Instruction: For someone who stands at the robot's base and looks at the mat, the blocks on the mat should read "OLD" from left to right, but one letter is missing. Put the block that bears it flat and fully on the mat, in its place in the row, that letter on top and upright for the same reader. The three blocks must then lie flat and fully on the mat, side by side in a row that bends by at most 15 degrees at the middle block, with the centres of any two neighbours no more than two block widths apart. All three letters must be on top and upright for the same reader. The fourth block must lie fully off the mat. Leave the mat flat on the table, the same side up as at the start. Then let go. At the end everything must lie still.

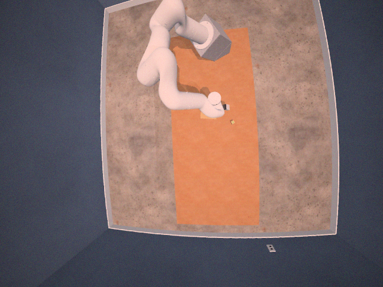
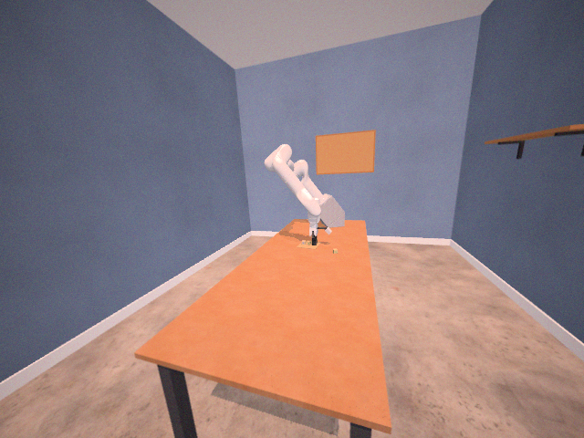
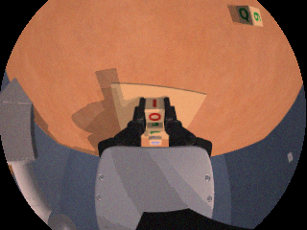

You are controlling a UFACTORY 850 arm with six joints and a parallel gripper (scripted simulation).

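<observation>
Now: hand 4 cm to the left of the light tan mat and 2 cm above it.
</observation>
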